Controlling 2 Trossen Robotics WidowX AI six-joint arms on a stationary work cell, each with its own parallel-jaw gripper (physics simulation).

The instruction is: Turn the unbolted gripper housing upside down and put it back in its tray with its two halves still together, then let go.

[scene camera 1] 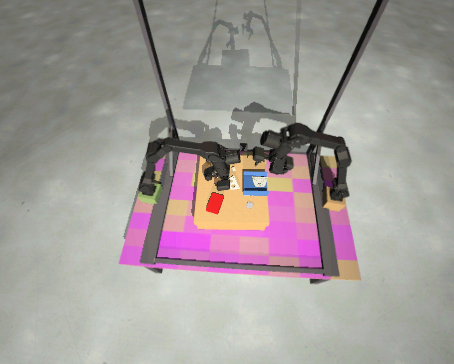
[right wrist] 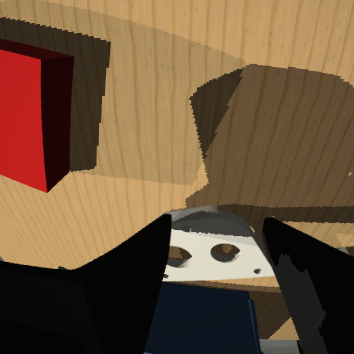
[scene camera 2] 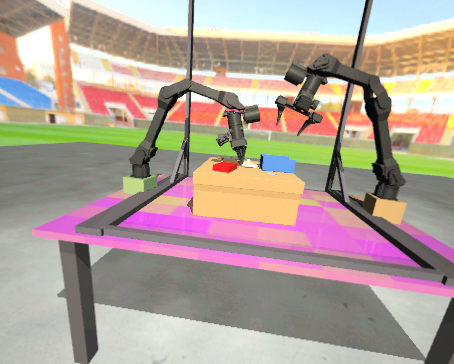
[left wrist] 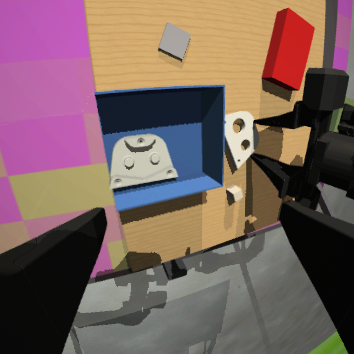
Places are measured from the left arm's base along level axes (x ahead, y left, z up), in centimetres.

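Where they show: left gripper, between the fingertips: (scene camera 1: 264, 168) (scene camera 2: 287, 130) (left wrist: 194, 213); right gripper, between the fingertips: (right wrist: 217, 223) (scene camera 2: 241, 163) (left wrist: 253, 138); left arm's base, origin of its link: (scene camera 1: 336, 195) (scene camera 2: 385, 197); right arm's base, origin of its link: (scene camera 1: 149, 190) (scene camera 2: 140, 176) (left wrist: 346, 116).
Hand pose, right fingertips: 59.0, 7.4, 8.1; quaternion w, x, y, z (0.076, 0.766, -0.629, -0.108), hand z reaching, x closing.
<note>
Each offset is from my right fingertips to the top centre of the thing, as dx, dy, dz. "spot": to the spot under its first point.
A pale housing half with two round bosses @[spot: -16.1, -4.0, +0.7] (left wrist: 141, 167) (scene camera 1: 259, 181) lies in the blue tray @[-14.2, -0.8, +4.4] (left wrist: 187, 150) (scene camera 1: 255, 173) (scene camera 2: 277, 162). A separate flat white housing plate with two large holes @[-2.3, +0.3, +0.7] (left wrist: 241, 136) (right wrist: 200, 265) (scene camera 1: 233, 183) (scene camera 2: 248, 164) is beside the tray, to its right in the left wrist view. My right gripper (right wrist: 217, 223) (left wrist: 253, 138) (scene camera 2: 241, 162) is shut on this plate, a finger at each side, low over the wooden top; whether the plate touches the top I cannot tell. My left gripper (left wrist: 194, 213) (scene camera 2: 289, 128) is wide open and empty, high above the tray.
A wooden box @[-2.4, +1.2, -0.9] (scene camera 1: 230, 220) (scene camera 2: 245, 200) carries these parts. A red block @[+3.9, +12.9, +1.1] (left wrist: 289, 50) (scene camera 1: 215, 203) (scene camera 2: 225, 167) (right wrist: 20, 115), a small grey square @[spot: -12.8, +10.2, -0.6] (left wrist: 175, 41) (scene camera 1: 250, 205) and a small white block @[-1.6, -8.5, +1.1] (left wrist: 234, 193) lie around the tray.
</note>
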